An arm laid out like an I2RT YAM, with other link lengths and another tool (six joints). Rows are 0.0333 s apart.
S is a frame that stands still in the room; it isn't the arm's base.
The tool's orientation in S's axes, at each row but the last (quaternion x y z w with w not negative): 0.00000, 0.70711, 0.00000, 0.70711; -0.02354, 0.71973, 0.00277, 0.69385; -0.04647, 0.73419, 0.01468, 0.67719; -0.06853, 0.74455, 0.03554, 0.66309; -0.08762, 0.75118, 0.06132, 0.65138; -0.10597, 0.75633, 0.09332, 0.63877
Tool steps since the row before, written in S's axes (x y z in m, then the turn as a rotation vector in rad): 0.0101, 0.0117, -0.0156, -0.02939, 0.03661, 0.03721; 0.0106, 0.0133, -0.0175, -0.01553, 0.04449, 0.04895; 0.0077, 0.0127, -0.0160, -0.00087, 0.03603, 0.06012; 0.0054, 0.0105, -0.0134, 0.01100, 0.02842, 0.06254; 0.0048, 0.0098, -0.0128, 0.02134, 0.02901, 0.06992; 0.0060, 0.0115, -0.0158, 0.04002, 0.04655, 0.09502
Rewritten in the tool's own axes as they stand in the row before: 0.0156, 0.0117, 0.0101, -0.03721, 0.03661, -0.02939; 0.0167, 0.0134, 0.0117, -0.04967, 0.04362, -0.01570; 0.0147, 0.0126, 0.0100, -0.06154, 0.03345, -0.00277; 0.0121, 0.0101, 0.0084, -0.06484, 0.02407, 0.00751; 0.0115, 0.0088, 0.0085, -0.07358, 0.02229, 0.01658; 0.0141, 0.0093, 0.0115, -0.10207, 0.03406, 0.03493
